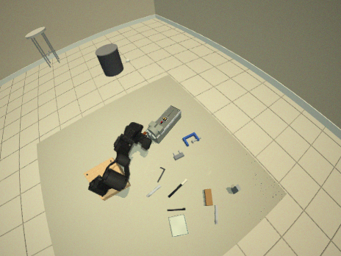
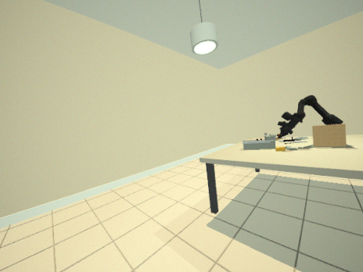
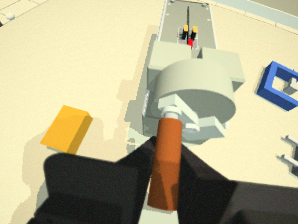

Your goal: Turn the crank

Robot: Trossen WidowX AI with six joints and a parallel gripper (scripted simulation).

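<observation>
Right now my gripper tip is 13 cm to the right of the orange block, 7 cm above it and 2 cm past it. Round my gripper tip: red pointer (13 cm ahead, 1 cm to the left); grey clamp (20 cm to the right, 8 cm below, 8 cm ahead); brown crank handle (3 cm above, 2 cm behind).
</observation>
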